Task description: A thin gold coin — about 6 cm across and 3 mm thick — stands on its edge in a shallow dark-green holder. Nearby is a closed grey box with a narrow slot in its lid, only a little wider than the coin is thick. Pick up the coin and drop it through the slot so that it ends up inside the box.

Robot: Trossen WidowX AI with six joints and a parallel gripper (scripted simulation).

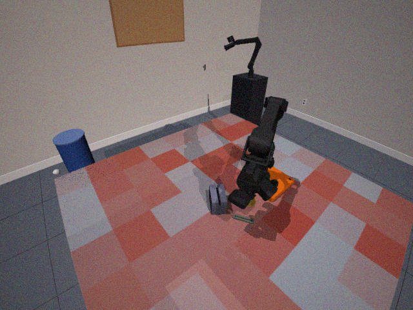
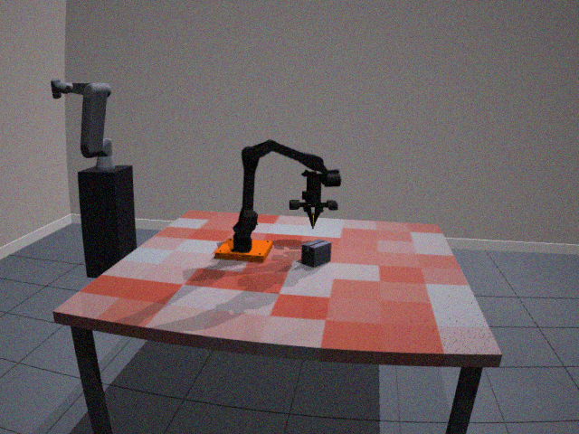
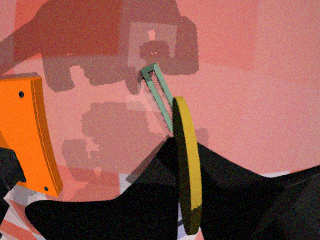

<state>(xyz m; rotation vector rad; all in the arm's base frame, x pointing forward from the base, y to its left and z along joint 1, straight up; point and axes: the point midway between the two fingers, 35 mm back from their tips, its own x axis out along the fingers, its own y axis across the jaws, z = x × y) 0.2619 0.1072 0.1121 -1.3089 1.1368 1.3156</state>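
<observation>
Right now the gold coin is 2 cm above my gripper tip.
</observation>
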